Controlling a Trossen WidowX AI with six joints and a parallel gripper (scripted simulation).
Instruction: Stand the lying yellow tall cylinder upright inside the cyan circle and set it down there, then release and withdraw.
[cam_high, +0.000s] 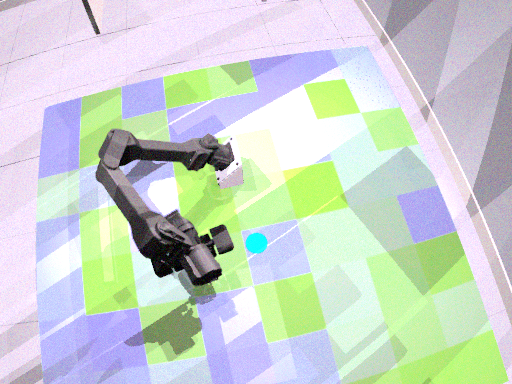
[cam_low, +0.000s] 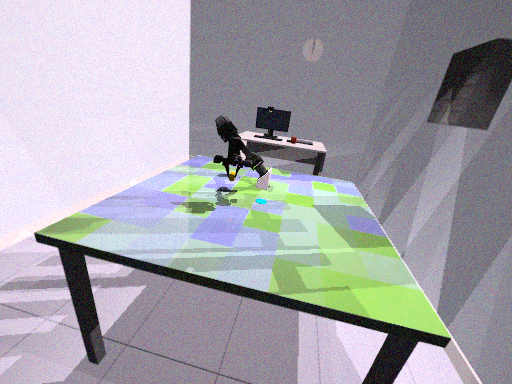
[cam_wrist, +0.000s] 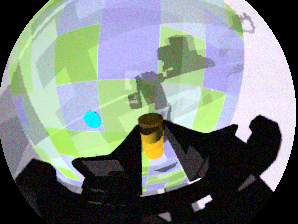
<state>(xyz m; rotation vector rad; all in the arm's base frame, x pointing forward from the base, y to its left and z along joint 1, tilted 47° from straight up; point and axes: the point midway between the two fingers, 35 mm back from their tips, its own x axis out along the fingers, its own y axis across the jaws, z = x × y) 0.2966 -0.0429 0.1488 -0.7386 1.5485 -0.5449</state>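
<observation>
My gripper tip is 20 mm past the yellow cylinder. From my gripper tip the other things lie so: cyan circle 160 mm to the left, 120 mm below, 50 mm behind.
</observation>
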